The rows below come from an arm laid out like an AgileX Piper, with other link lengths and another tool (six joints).
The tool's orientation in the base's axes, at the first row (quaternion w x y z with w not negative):
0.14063, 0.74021, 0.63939, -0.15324
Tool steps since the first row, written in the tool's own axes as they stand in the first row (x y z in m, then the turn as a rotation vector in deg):
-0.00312, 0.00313, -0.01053, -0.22, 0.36, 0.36
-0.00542, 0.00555, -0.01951, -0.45, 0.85, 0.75
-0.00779, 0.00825, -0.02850, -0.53, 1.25, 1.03
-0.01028, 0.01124, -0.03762, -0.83, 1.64, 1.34
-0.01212, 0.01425, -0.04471, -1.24, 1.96, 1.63
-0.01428, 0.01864, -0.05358, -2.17, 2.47, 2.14
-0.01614, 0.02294, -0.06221, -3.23, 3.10, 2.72
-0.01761, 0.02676, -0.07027, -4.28, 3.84, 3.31
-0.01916, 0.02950, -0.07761, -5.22, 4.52, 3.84
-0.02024, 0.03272, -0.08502, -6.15, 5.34, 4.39
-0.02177, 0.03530, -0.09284, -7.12, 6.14, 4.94
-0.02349, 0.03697, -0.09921, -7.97, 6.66, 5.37
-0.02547, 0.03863, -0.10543, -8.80, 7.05, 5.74
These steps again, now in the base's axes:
0.00317, 0.00099, 0.01093, 0.31, -0.40, -0.23
0.00568, 0.00220, 0.02009, 0.75, -0.83, -0.49
0.00845, 0.00330, 0.02930, 1.12, -1.07, -0.71
0.01150, 0.00431, 0.03868, 1.45, -1.53, -0.87
0.01456, 0.00508, 0.04595, 1.70, -2.06, -0.96
0.01903, 0.00609, 0.05498, 2.05, -3.18, -1.04
0.02344, 0.00728, 0.06367, 2.50, -4.46, -1.13
0.02740, 0.00867, 0.07168, 3.07, -5.75, -1.24
0.03025, 0.00984, 0.07905, 3.59, -6.91, -1.33
0.03364, 0.01140, 0.08630, 4.25, -8.09, -1.44
0.03635, 0.01281, 0.09409, 4.88, -9.31, -1.54
0.03807, 0.01359, 0.10063, 5.26, -10.32, -1.58
0.03974, 0.01408, 0.10714, 5.52, -11.28, -1.58

